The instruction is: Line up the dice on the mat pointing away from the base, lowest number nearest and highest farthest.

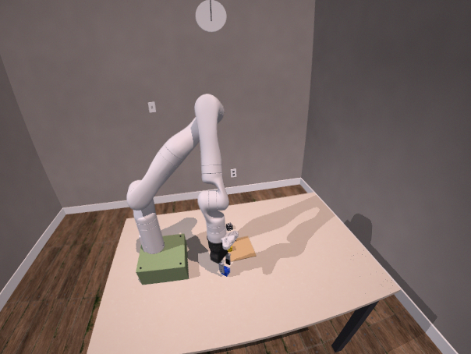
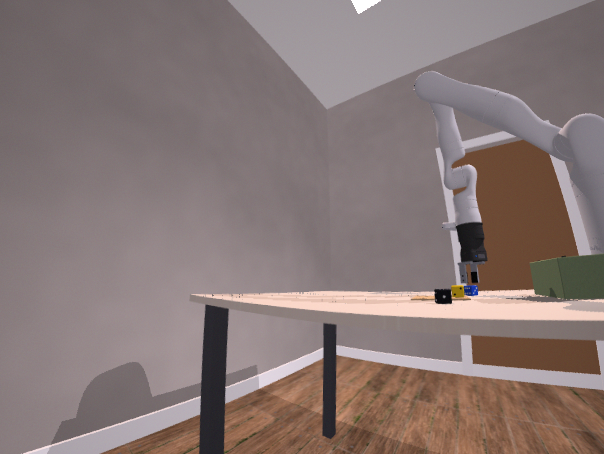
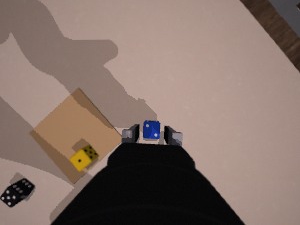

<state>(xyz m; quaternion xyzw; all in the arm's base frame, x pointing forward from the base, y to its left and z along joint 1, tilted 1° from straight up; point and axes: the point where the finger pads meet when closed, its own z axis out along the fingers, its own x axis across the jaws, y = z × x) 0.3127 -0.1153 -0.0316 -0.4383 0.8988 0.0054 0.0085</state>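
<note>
Right now the blue die is 40 mm below my hand. Round my hand: yellow die 30 mm ahead, 130 mm to the left, 40 mm below; tan mat 80 mm ahead, 140 mm to the left, 50 mm below; black die 50 mm ahead, 290 mm to the left, 40 mm below.
</note>
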